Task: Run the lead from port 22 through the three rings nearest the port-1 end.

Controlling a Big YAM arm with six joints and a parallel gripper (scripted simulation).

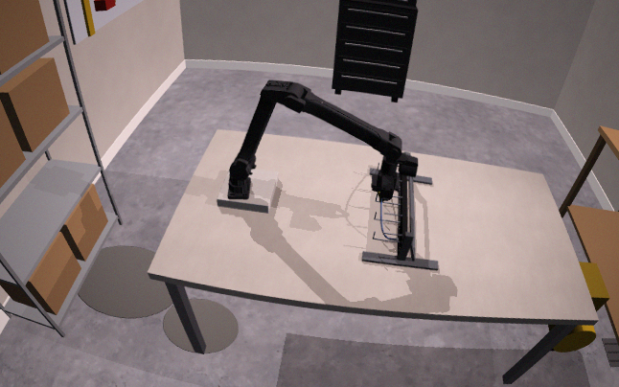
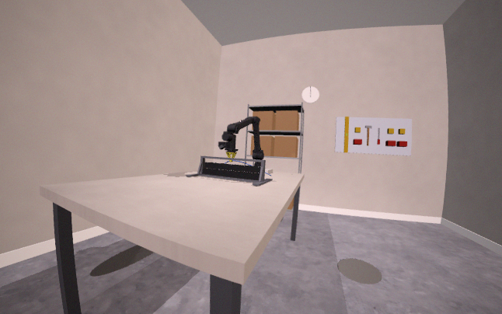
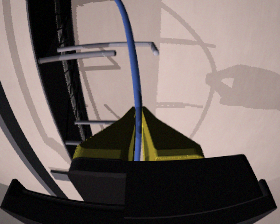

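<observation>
Now: hand 11 cm short of the dark rack, 5 cm above it and 3 cm to the right of it.
</observation>
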